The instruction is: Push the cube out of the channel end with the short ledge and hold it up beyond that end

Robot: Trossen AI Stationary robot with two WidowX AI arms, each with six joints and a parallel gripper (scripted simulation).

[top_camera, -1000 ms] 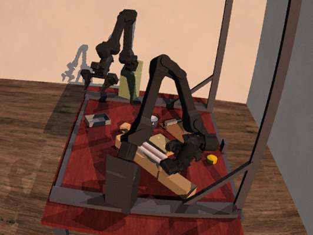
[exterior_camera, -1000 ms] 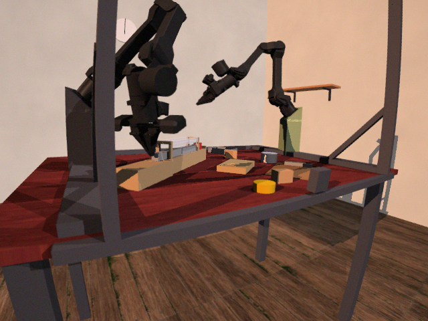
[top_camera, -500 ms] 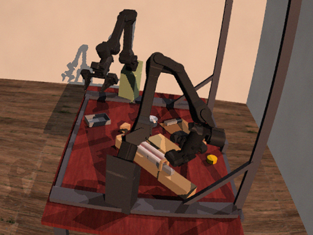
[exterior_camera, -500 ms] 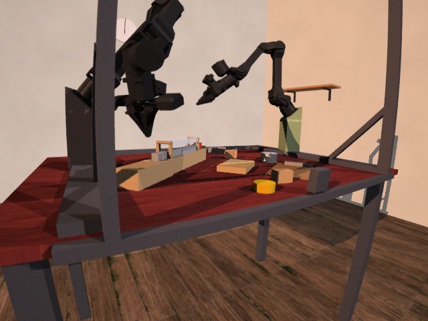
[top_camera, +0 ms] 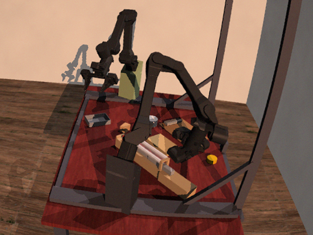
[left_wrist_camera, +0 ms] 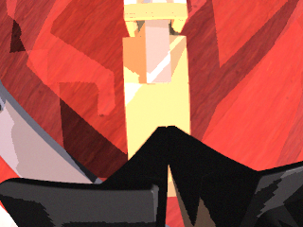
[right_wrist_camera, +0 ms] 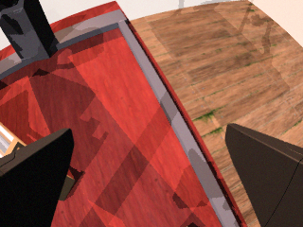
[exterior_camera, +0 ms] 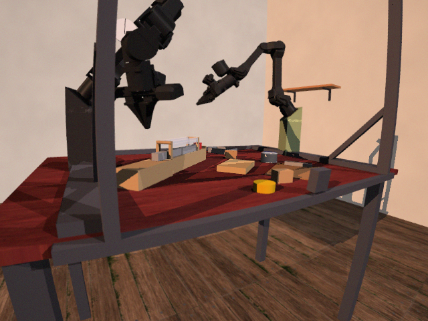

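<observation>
The channel is 13 cm ahead of my left hand, 15 cm to the right of it and 11 cm below it. From my left hand the other things lie so: yellow disc 18 cm behind, 22 cm to the right, 15 cm below; grey tray 38 cm ahead, 48 cm to the right, 15 cm below; flat tan block 4 cm ahead, 31 cm to the right, 15 cm below.
</observation>
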